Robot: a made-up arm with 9 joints.
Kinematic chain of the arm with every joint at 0, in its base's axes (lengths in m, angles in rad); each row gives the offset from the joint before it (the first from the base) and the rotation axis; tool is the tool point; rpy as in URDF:
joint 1: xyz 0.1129 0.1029 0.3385 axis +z
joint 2: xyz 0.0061 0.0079 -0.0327 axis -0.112 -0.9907 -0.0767
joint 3: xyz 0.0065 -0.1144 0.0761 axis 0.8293 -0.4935 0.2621
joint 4: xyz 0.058 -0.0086 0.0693 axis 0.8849 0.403 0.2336
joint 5: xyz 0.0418 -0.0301 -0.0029 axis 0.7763 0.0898 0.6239
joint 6: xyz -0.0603 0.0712 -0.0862 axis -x
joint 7: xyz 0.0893 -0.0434 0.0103 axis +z
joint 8: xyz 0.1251 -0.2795 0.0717 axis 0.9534 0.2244 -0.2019
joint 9: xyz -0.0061 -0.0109 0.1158 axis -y
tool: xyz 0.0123 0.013 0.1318 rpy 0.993 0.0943 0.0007
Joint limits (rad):
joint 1: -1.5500..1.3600
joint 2: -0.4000..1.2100
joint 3: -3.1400..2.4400
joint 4: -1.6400..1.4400
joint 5: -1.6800..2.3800
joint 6: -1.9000..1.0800
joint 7: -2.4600..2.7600
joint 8: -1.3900..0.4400
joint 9: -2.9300..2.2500
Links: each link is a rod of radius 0.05 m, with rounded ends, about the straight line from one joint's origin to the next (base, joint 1, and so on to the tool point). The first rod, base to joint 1, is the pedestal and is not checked.
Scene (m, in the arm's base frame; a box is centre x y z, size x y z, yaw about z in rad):
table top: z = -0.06
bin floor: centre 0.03 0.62 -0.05 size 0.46 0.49 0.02 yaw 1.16
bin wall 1: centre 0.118 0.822 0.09 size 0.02 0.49 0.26 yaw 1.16
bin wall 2: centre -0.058 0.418 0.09 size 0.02 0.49 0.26 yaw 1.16
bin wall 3: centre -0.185 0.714 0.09 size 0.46 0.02 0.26 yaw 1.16
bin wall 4: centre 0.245 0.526 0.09 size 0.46 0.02 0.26 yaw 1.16
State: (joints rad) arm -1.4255 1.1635 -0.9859 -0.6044 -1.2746 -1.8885 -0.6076 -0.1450 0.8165
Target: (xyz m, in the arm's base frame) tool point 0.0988 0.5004 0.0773
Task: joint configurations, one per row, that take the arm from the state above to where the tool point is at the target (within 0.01 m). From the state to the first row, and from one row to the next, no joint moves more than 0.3 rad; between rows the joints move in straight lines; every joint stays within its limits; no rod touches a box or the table.
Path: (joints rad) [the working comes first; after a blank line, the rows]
Joints at the target: -1.5500 1.2100 -0.7719 -0.9559 -1.6800 -1.2872 -0.7594 0.4058 0.4850
Straight joint move there: clear.

1: -1.4670 1.1790 -0.9146 -0.7216 -1.4097 -1.6881 -0.6582 0.0386 0.7060
2: -1.5085 1.1945 -0.8433 -0.8387 -1.5449 -1.4876 -0.7088 0.2222 0.5955
3: -1.5500 1.2100 -0.7719 -0.9559 -1.6800 -1.2872 -0.7594 0.4058 0.4850

